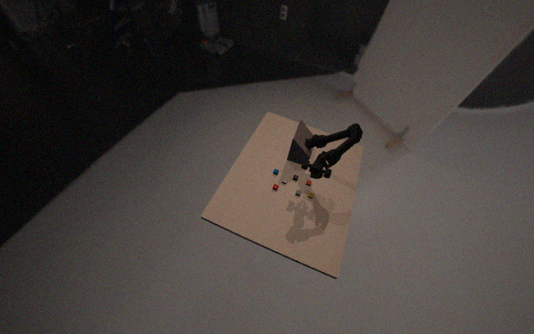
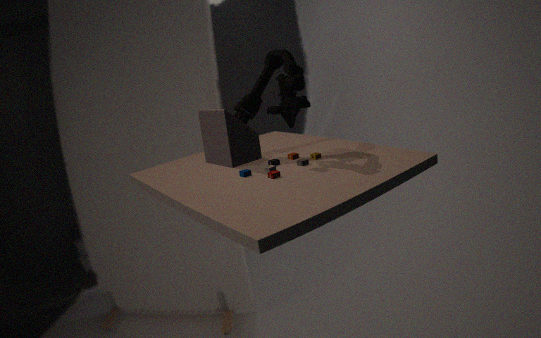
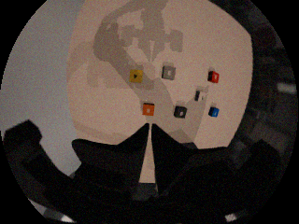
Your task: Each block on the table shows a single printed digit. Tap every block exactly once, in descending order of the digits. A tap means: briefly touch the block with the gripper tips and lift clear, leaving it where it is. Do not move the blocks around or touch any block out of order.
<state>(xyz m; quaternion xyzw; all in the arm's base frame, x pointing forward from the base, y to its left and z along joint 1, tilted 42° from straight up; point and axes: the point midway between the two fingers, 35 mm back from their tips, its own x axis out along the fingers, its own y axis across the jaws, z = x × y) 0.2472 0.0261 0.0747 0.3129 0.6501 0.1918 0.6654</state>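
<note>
My gripper tip is now 120 mm above the orange block and 10 mm past it. Round my gripper tip: black block (120 mm below, 100 mm to the right, 30 mm behind); then grey block (120 mm below, 90 mm ahead, 60 mm to the right); then yellow block (120 mm below, 80 mm ahead, 30 mm to the left).
</note>
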